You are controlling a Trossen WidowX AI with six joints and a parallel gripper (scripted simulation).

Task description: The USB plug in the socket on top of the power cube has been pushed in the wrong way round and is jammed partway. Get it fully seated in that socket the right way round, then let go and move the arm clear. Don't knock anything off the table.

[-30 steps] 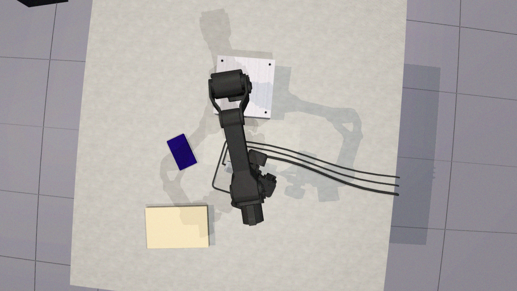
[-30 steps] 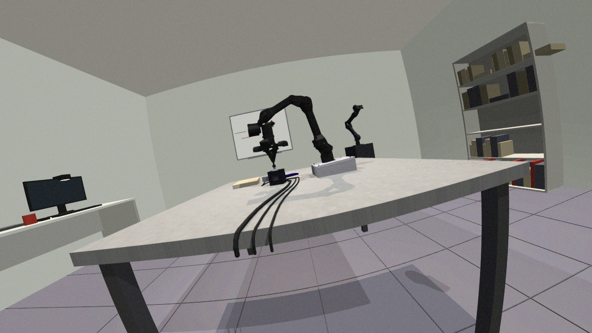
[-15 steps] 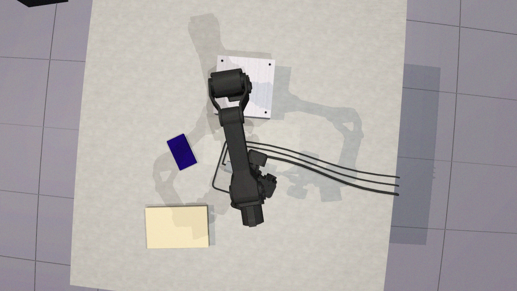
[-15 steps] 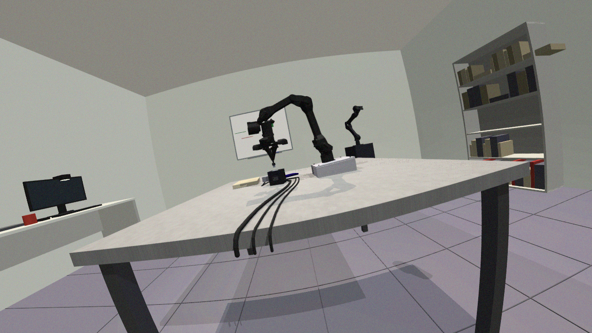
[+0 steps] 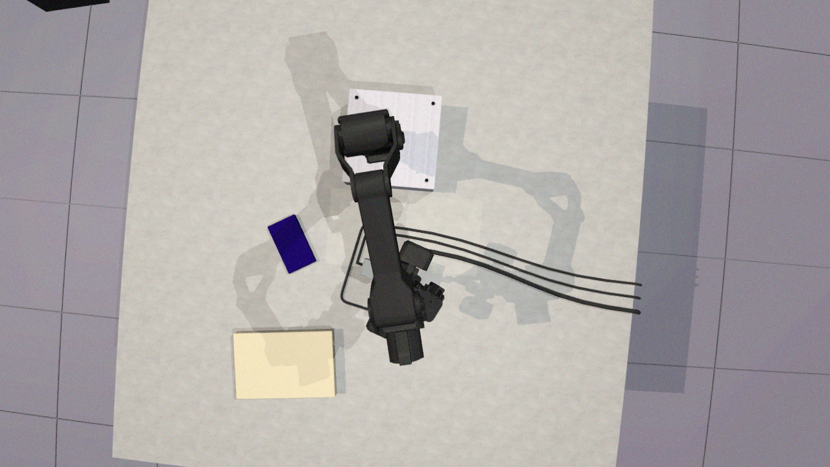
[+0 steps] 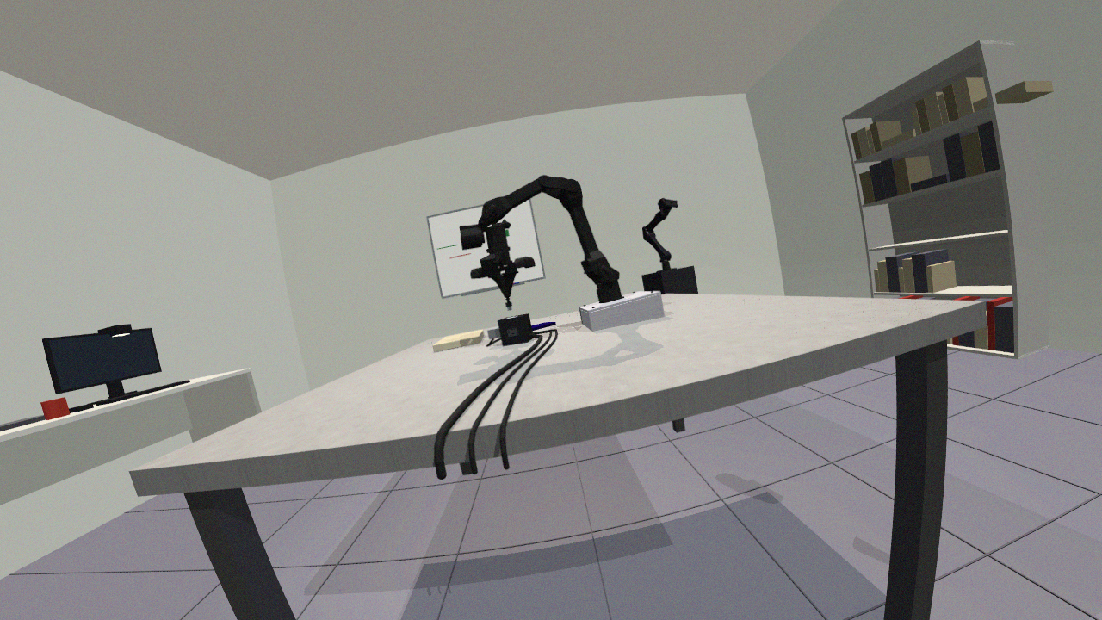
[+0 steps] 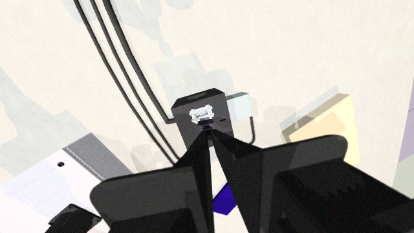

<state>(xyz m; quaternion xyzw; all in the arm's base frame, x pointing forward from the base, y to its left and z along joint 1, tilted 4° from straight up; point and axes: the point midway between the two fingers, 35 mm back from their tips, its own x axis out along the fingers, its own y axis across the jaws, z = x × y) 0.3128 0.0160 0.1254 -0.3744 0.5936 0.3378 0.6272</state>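
Right now my gripper tip is 2 cm above the USB plug. From my gripper tip the other things lie so: USB socket (7 cm below); flat blue object (27 cm to the right, 13 cm below, 11 cm behind); pad (31 cm to the right, 19 cm ahead, 12 cm below).
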